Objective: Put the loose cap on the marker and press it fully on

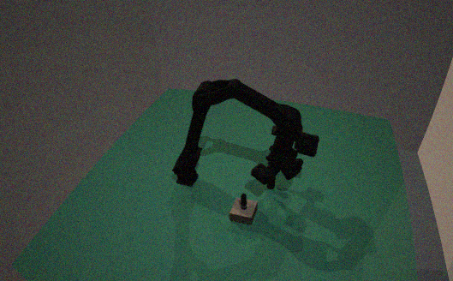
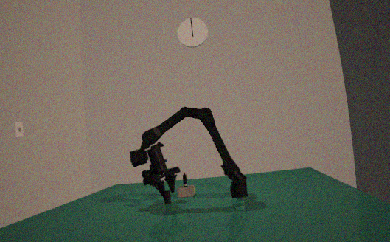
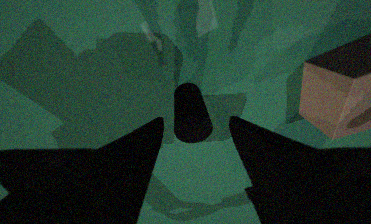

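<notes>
The dark cap lies 10 mm below my gripper tip and 10 mm ahead of it. The rest, counted from my gripper tip: tan holder block 140 mm to the right, 50 mm behind, 10 mm below.
</notes>
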